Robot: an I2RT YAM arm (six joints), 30 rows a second.
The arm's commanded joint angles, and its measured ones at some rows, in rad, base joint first. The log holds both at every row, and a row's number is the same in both.
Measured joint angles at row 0:
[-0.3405, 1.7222, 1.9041, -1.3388, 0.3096, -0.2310]
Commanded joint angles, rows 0 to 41:
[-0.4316, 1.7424, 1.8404, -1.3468, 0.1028, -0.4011]
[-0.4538, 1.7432, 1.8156, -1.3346, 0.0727, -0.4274]
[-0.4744, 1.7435, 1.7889, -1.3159, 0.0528, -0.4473]
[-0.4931, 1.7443, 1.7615, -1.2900, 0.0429, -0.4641]
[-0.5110, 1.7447, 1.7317, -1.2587, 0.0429, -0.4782]
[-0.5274, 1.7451, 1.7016, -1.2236, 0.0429, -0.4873]
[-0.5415, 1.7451, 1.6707, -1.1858, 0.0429, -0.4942]
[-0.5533, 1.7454, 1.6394, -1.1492, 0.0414, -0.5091]
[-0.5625, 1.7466, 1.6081, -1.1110, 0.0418, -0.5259]
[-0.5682, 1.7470, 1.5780, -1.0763, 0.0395, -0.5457]
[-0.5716, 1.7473, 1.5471, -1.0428, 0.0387, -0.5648]
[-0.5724, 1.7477, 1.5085, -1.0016, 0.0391, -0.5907]
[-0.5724, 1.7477, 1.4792, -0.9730, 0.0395, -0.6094]
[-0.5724, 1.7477, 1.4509, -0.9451, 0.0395, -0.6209]
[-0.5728, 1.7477, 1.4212, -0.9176, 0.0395, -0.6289]
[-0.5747, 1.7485, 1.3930, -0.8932, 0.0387, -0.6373]
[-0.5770, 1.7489, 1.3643, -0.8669, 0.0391, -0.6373]
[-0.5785, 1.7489, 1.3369, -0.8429, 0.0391, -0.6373]
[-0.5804, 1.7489, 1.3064, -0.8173, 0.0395, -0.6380]
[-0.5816, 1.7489, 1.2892, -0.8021, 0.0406, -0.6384]
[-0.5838, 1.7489, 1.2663, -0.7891, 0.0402, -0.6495]
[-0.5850, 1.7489, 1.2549, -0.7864, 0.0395, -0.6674]
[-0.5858, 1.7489, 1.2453, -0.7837, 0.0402, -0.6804]
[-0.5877, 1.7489, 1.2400, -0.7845, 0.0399, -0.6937]
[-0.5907, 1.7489, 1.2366, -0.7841, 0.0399, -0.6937]
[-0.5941, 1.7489, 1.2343, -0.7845, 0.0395, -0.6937]
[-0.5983, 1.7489, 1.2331, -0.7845, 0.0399, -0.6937]
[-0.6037, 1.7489, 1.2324, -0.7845, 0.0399, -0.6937]
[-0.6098, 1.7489, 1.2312, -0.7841, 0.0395, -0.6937]
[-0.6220, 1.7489, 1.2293, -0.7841, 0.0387, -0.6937]
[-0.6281, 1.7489, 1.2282, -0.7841, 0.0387, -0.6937]
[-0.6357, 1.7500, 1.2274, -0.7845, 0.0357, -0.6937]
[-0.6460, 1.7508, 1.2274, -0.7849, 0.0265, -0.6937]
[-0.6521, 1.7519, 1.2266, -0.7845, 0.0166, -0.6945]
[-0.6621, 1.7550, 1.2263, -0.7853, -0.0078, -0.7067]
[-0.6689, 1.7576, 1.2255, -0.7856, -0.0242, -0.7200]
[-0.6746, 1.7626, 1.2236, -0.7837, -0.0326, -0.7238]
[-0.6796, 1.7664, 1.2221, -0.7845, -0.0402, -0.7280]
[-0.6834, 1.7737, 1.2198, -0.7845, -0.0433, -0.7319]
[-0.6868, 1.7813, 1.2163, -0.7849, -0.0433, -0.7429]
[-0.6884, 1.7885, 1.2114, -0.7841, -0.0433, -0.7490]
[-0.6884, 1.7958, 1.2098, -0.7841, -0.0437, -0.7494]
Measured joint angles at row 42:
[-0.6807, 1.7535, 1.2373, -0.7834, -0.0029, -0.7082]
